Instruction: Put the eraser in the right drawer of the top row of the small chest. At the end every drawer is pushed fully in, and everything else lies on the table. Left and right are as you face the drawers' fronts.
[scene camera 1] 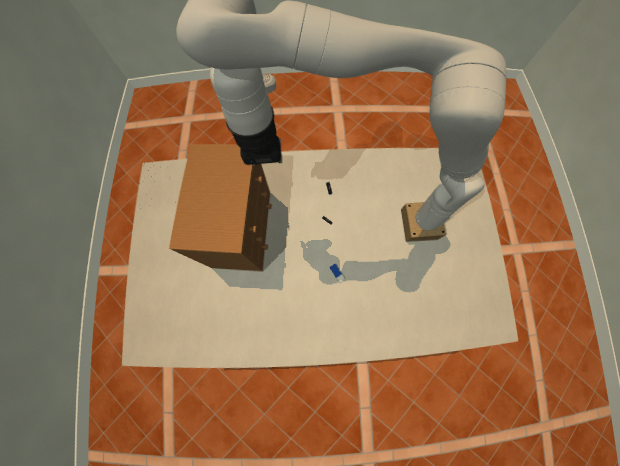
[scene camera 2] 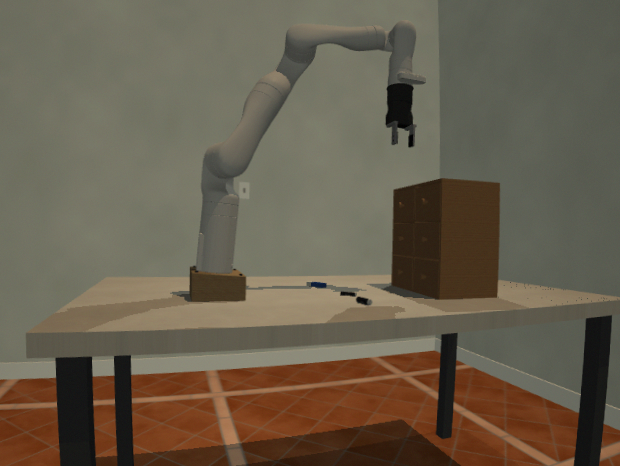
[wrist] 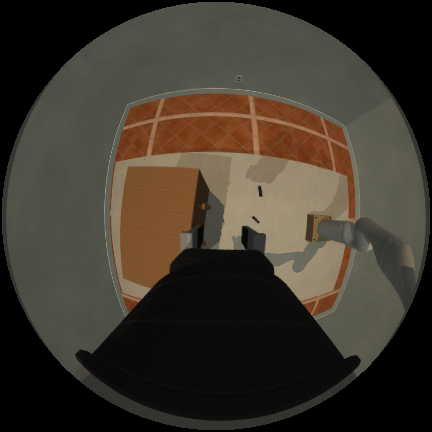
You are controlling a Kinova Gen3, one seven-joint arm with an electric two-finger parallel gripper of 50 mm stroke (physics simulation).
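Pixels of known places: gripper, fingertip midpoint: point(scene camera 1: 267, 160) point(scene camera 2: 403, 145) point(wrist: 222, 233); arm's base, link origin: point(scene camera 1: 427, 218) point(scene camera 2: 214, 270) point(wrist: 323, 228).
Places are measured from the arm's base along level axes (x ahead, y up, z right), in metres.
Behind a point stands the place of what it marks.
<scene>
The eraser point(scene camera 1: 335, 271) {x 0.337, y -0.055, z -0.179 m} point(scene camera 2: 317, 284) {x 0.329, y -0.059, z -0.166 m}, blue with a white end, lies flat on the table; it does not show in the wrist view. The small brown chest point(scene camera 1: 213, 200) {x 0.679, y 0.257, z -0.038 m} point(scene camera 2: 469, 240) {x 0.669, y 0.092, z 0.133 m} point(wrist: 157, 215) {x 0.664, y 0.257, z 0.021 m} stands upright with its fronts towards the arm's base. Its drawers look pushed in. The right top drawer point(scene camera 2: 431, 210) {x 0.582, y 0.173, z 0.076 m} has a small knob, which also shows at the chest's front in the wrist view. My gripper point(scene camera 2: 402, 145) {x 0.524, y 0.364, z 0.014 m} point(wrist: 222, 233) {x 0.524, y 0.364, z 0.014 m} is open and empty, pointing down, high above the chest's top near its front edge. Its fingertips are hidden in scene camera 1's view.
Two small black objects, one point(scene camera 1: 328, 188) {x 0.355, y -0.055, z 0.139 m} point(scene camera 2: 363, 300) {x 0.348, y -0.059, z 0.151 m} point(wrist: 260, 191) {x 0.351, y -0.053, z 0.139 m} and another point(scene camera 1: 326, 219) {x 0.365, y -0.058, z 0.015 m} point(scene camera 2: 348, 293) {x 0.361, y -0.061, z 0.018 m} point(wrist: 255, 219) {x 0.363, y -0.058, z 0.013 m}, lie on the table between the chest and the arm's wooden base block point(scene camera 1: 409, 233) {x 0.069, y -0.019, z -0.051 m} point(scene camera 2: 218, 287) {x 0.008, y -0.034, z 0.065 m} point(wrist: 311, 227) {x 0.072, y -0.017, z -0.002 m}. The arm reaches over the table.
</scene>
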